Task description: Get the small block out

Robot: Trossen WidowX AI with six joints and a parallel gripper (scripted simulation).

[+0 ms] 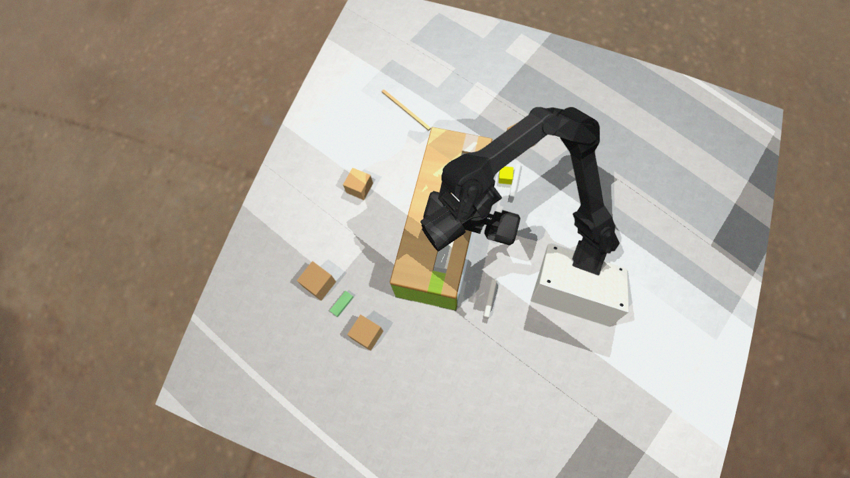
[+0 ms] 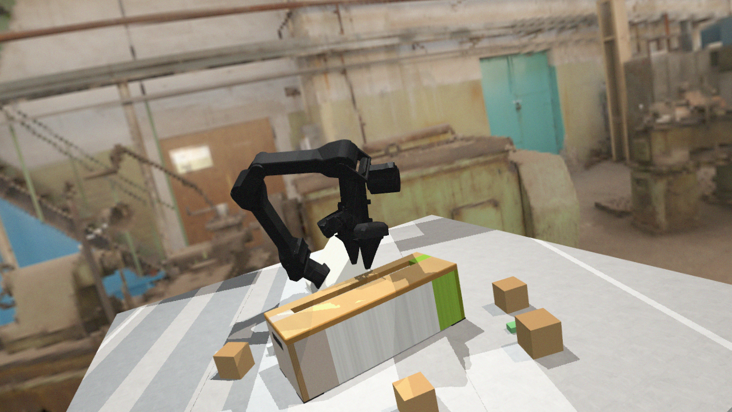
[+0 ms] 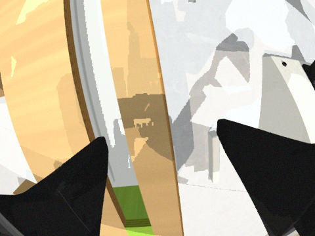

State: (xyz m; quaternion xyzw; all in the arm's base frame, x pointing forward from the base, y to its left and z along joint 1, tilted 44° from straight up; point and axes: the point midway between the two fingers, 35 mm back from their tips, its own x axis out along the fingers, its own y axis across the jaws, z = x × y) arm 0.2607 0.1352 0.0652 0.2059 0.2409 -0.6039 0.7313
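Now: gripper tip 2 cm past the yellow block, 20 cm to the left of it and 13 cm above it. Also, from my gripper tip: thin wooden stick (29 cm ahead, 29 cm to the right, 14 cm below); then flat green piece (22 cm ahead, 24 cm to the left, 14 cm below); then wooden box (3 cm ahead, 3 cm to the right, 9 cm below).
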